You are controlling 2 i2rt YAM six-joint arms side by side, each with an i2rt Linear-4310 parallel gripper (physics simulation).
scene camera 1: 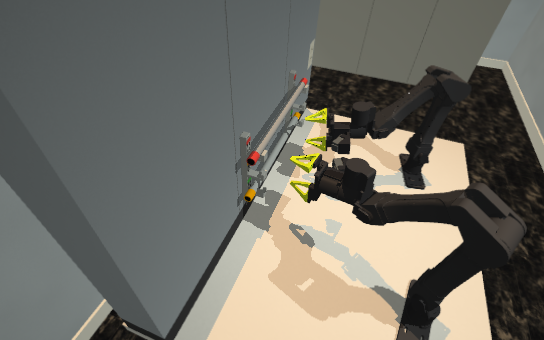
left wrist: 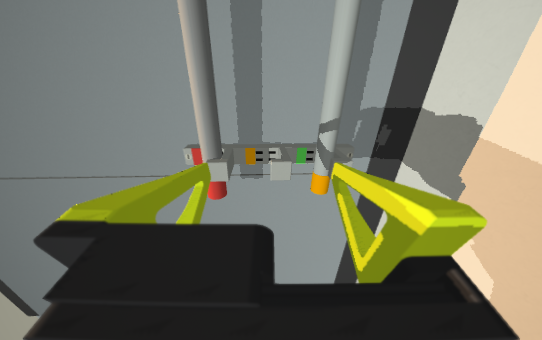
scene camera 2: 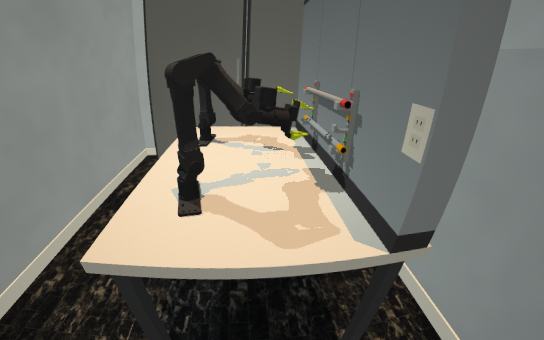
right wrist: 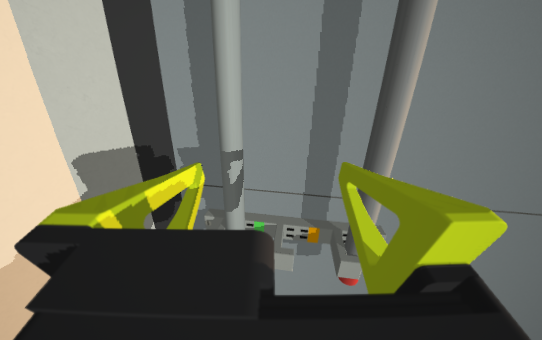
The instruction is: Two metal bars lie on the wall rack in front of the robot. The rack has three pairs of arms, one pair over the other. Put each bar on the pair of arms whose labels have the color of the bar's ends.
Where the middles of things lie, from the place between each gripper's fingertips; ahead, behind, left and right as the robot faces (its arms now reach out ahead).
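Relative to the red-ended bar point(scene camera 1: 258, 150), my right hand is 80 mm to the right of it, 70 mm short of it and 100 mm below it. The outlet plate point(scene camera 2: 421, 111) is 90 mm above my right hand, 90 mm ahead of it and 440 mm to the right of it.
Relative to the same red-ended bar, my left hand is 170 mm to the left of it, 80 mm short of it and 70 mm below it. Counted from my left hand, the outlet plate is 690 mm to the right, 100 mm ahead and 60 mm above.
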